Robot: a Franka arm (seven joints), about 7 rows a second.
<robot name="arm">
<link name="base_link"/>
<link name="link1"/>
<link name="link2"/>
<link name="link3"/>
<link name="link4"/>
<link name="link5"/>
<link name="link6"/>
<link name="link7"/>
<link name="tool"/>
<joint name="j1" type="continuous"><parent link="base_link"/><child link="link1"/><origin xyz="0 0 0.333"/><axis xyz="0 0 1"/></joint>
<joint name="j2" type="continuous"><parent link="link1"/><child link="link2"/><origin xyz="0 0 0"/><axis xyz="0 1 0"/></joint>
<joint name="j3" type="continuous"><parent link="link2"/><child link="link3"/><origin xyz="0 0 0.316"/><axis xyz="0 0 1"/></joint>
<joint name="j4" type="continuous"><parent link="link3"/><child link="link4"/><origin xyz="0.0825 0 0"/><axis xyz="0 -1 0"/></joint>
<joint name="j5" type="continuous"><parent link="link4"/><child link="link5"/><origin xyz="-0.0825 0 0.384"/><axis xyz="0 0 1"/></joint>
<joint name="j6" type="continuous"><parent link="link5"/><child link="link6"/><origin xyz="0 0 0"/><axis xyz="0 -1 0"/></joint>
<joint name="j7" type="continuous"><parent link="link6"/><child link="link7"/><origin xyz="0.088 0 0"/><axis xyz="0 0 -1"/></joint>
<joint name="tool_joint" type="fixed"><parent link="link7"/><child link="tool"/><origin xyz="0 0 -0.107" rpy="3.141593 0 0"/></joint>
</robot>
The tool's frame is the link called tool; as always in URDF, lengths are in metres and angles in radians. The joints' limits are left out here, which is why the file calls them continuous.
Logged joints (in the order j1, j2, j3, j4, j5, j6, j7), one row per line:
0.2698, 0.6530, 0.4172, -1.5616, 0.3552, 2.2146, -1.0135
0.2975, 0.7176, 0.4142, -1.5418, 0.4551, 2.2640, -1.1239
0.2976, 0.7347, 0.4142, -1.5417, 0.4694, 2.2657, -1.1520
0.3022, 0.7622, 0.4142, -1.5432, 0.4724, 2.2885, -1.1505
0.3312, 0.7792, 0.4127, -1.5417, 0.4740, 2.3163, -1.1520
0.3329, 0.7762, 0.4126, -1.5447, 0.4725, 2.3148, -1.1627
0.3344, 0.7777, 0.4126, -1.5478, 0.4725, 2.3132, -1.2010
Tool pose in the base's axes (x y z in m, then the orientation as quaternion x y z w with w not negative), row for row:
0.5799, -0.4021, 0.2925, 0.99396, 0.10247, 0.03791, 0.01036
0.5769, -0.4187, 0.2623, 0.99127, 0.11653, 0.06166, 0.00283
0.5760, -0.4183, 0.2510, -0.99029, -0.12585, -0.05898, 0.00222
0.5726, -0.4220, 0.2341, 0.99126, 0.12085, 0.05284, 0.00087
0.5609, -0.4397, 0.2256, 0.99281, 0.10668, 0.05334, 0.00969
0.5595, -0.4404, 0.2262, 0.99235, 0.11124, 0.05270, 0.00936
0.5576, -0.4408, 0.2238, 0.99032, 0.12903, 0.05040, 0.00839
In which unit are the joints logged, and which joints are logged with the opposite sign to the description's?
The joints are logged in radians. Opposite sign: j1, j3.
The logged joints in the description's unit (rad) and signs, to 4 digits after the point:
-0.2698, 0.6530, -0.4172, -1.5616, 0.3552, 2.2146, -1.0135
-0.2975, 0.7176, -0.4142, -1.5418, 0.4551, 2.2640, -1.1239
-0.2976, 0.7347, -0.4142, -1.5417, 0.4694, 2.2657, -1.1520
-0.3022, 0.7622, -0.4142, -1.5432, 0.4724, 2.2885, -1.1505
-0.3312, 0.7792, -0.4127, -1.5417, 0.4740, 2.3163, -1.1520
-0.3329, 0.7762, -0.4126, -1.5447, 0.4725, 2.3148, -1.1627
-0.3344, 0.7777, -0.4126, -1.5478, 0.4725, 2.3132, -1.2010

